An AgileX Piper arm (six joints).
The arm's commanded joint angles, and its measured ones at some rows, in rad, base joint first. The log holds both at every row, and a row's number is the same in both.
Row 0, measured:
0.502 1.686 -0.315 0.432 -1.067 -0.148
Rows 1 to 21, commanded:
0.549 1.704 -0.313 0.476 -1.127 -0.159
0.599 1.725 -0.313 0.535 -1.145 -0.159
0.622 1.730 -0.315 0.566 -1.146 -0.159
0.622 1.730 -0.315 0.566 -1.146 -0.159
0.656 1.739 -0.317 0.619 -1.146 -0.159
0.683 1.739 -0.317 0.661 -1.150 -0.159
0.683 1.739 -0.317 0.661 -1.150 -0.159
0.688 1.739 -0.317 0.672 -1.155 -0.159
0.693 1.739 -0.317 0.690 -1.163 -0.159
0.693 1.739 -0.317 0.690 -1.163 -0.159
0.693 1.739 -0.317 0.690 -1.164 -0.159
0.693 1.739 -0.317 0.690 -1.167 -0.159
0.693 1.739 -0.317 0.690 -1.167 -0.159
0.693 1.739 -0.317 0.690 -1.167 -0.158
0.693 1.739 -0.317 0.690 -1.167 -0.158
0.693 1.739 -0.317 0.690 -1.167 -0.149
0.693 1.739 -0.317 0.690 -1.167 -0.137
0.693 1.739 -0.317 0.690 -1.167 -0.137
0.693 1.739 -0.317 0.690 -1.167 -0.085
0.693 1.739 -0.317 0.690 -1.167 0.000
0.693 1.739 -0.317 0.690 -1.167 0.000
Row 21, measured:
0.689 1.740 -0.316 0.693 -1.154 -0.095
